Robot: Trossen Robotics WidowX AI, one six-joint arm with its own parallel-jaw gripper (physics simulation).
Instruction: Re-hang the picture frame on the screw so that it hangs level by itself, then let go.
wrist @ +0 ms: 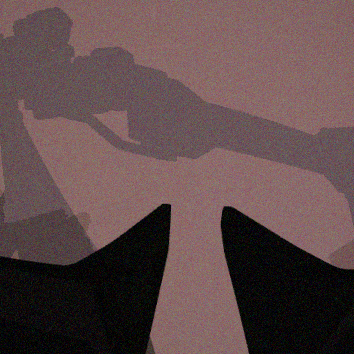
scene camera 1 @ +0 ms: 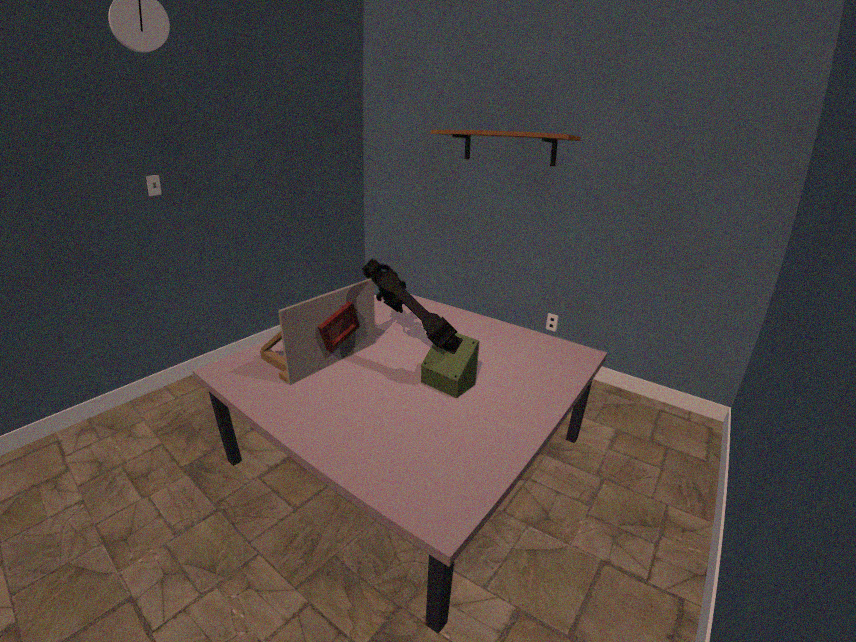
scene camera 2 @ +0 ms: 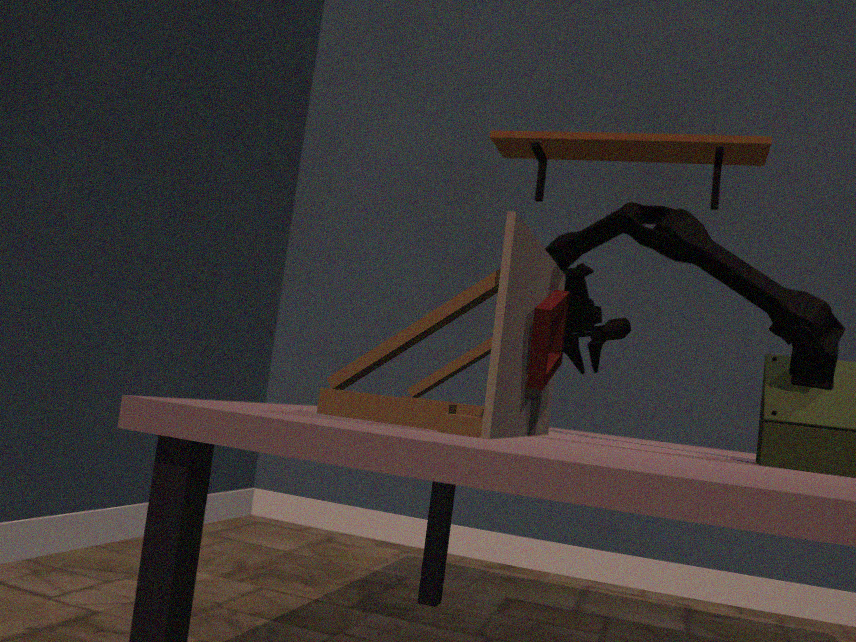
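Where they show: gripper, fingertip midpoint: (wrist: 195,213) (scene camera 1: 400,311) (scene camera 2: 589,373); arm's base, origin of the base link: (scene camera 1: 451,343) (scene camera 2: 812,374).
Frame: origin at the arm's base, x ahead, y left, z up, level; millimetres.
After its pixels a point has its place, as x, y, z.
The red picture frame (scene camera 1: 338,327) {419, 205, -3} (scene camera 2: 542,345) {395, 291, -16} is against the grey upright board (scene camera 1: 302,345) {413, 383, -18} (scene camera 2: 511,373) {414, 374, -67}. It sits askew, with its right end higher in the first scene view. The screw does not show in these views. My gripper (scene camera 2: 589,371) {404, -130, -29} (wrist: 195,213) {404, -130, -29} points down in front of the board, past the far side of the frame. Its fingers stand partly open with a narrow gap, and table shows through the gap in the wrist view. I see no part of the frame between them.
The board stands on a wooden brace (scene camera 1: 274,357) {582, 426, -121} (scene camera 2: 394,409) {561, 433, -138} on the pink table (scene camera 1: 387,428) {-44, 373, -159} (scene camera 2: 622,476) {201, 669, -166}. The arm's green base block (scene camera 1: 449,369) {-46, 66, -64} (scene camera 2: 805,442) {7, 85, -114} stands to the right. A wooden wall shelf (scene camera 1: 508,134) (scene camera 2: 629,149) hangs behind. The arm's shadow lies on the table.
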